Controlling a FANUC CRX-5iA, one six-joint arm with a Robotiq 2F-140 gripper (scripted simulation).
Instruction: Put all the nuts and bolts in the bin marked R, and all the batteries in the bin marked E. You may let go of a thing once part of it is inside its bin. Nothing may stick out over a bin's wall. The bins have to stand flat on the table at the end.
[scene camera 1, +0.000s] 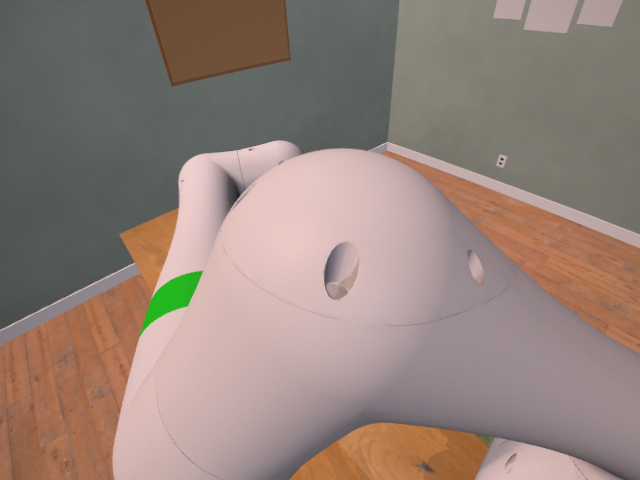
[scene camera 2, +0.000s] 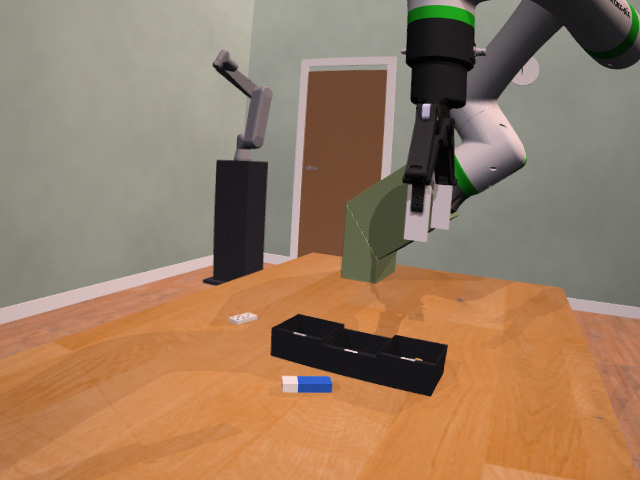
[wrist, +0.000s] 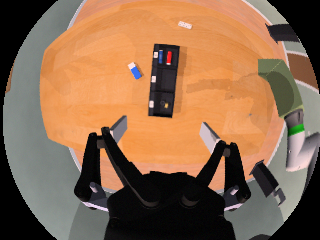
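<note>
You'd find my gripper (scene camera 2: 428, 233) here, and the wrist view (wrist: 164, 125) has the gripper in it as well.
</note>
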